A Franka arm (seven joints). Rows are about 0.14 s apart.
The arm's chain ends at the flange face. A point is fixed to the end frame.
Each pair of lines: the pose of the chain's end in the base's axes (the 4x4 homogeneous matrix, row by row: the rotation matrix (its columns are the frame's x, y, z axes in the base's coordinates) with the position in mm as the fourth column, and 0 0 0 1 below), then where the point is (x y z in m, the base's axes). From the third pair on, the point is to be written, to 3 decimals.
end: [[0.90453 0.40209 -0.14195 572.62], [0.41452 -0.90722 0.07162 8.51], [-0.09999 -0.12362 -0.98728 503.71], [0 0 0 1]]
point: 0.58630 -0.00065 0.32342
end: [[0.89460 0.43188 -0.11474 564.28], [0.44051 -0.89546 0.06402 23.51], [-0.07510 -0.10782 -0.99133 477.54], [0 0 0 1]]
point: 0.58354 0.01413 0.29777
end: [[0.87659 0.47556 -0.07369 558.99], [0.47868 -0.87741 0.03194 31.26], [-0.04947 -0.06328 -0.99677 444.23], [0 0 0 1]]
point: 0.587 0.018 0.266
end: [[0.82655 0.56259 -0.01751 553.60], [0.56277 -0.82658 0.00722 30.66], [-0.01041 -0.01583 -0.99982 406.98], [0 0 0 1]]
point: 0.593 0.017 0.231
